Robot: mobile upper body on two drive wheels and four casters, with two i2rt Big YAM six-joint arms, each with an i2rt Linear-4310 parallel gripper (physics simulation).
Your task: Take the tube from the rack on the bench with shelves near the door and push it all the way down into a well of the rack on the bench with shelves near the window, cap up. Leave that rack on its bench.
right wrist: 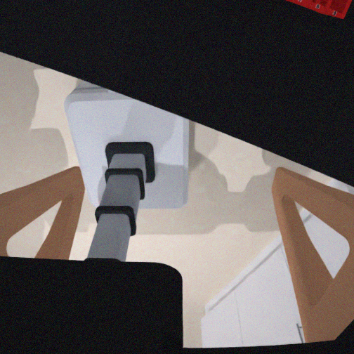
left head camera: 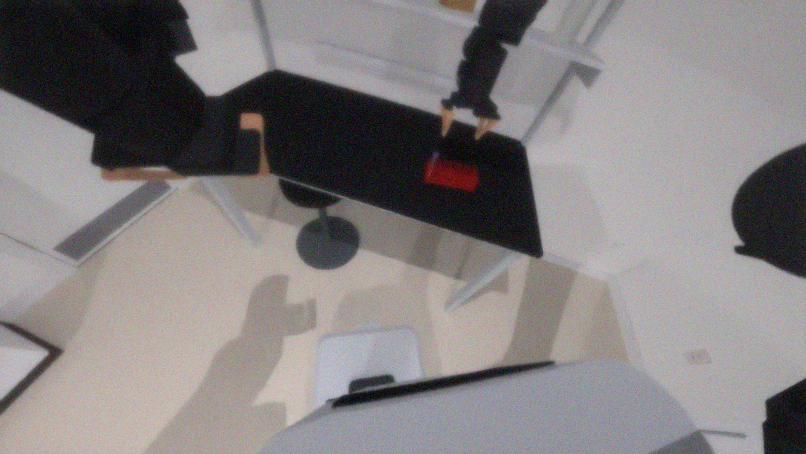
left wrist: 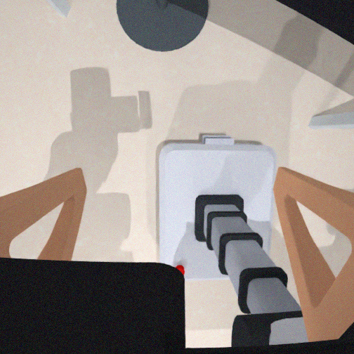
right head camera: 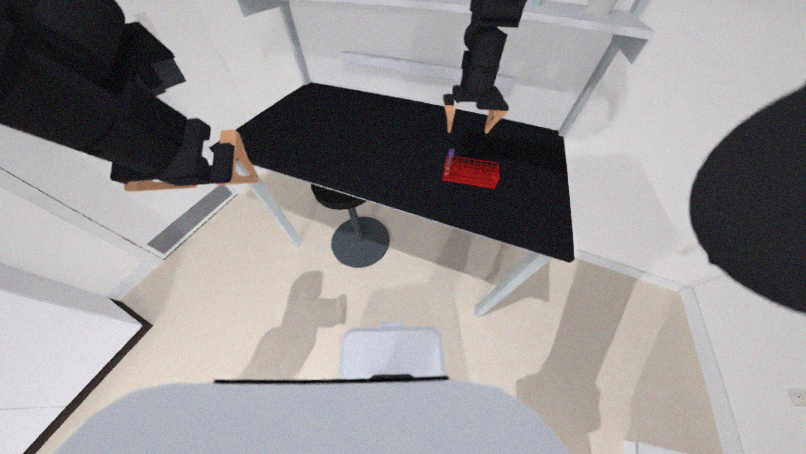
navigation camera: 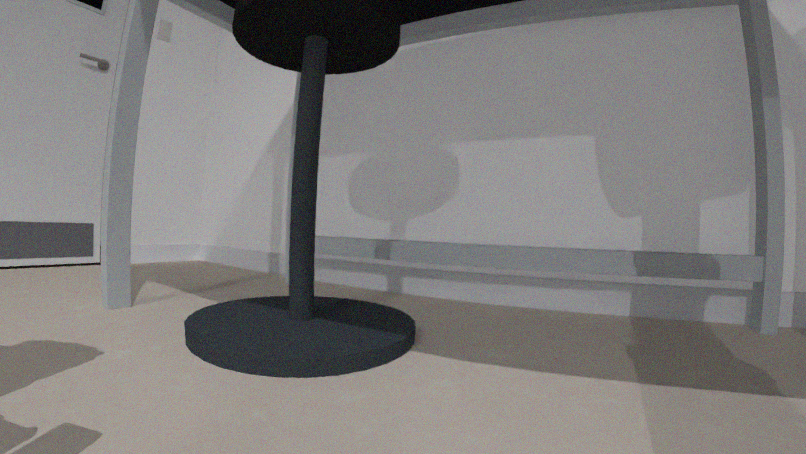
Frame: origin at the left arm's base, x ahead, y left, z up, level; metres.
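Where they show: left gripper, between the fingertips: [left head camera: 227, 173] [right head camera: 226, 181]; right gripper, between the fingertips: [left head camera: 459, 137] [right head camera: 467, 132].
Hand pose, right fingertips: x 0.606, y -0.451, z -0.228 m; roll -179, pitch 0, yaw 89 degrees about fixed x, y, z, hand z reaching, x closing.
Note:
Things, the pixels of their centre, and the offset from my right fingertips. Level surfaces: height alone.
- red rack, middle of its body: [right head camera: 470, 172] [left head camera: 450, 174] dx +0.124, dy -0.095, dz -0.239 m
- black-topped bench, height of its surface: dz -0.268 m
- tube with a purple cap, middle of its body: [right head camera: 449, 163] [left head camera: 432, 165] dx +0.135, dy -0.009, dz -0.204 m
- stool, middle of its body: [navigation camera: 305, 173] [left head camera: 323, 216] [right head camera: 354, 216] dx +0.406, dy +0.481, dz -0.862 m
- shelf, height of its surface: dz +0.189 m
A red rack [left head camera: 454, 175] [right head camera: 474, 174] [right wrist: 327, 7] stands on the black-topped bench [left head camera: 349, 140] [right head camera: 366, 140] [right wrist: 200, 65]. A tube with a purple cap [left head camera: 435, 155] [right head camera: 451, 153] stands upright at its left end, cap up. My right gripper [left head camera: 462, 136] [right head camera: 469, 132] [right wrist: 177, 177] is open and empty, above the bench; in the head views it appears beyond the rack, fingers pointing down. In the right wrist view a corner of the rack shows at the top right. My left gripper [left head camera: 185, 175] [right head camera: 191, 184] [left wrist: 179, 178] is open and empty, left of the bench. The window bench's rack does not show.
A stool [left head camera: 327, 242] [right head camera: 359, 241] [navigation camera: 307, 169] stands at the bench's front edge, its seat partly under the top. A shelf [right head camera: 564, 16] is above the bench's back. The door's grey vent panel [left head camera: 115, 222] [right head camera: 194, 219] [navigation camera: 45, 239] is at the left. Bench legs [navigation camera: 118, 197] flank the stool.

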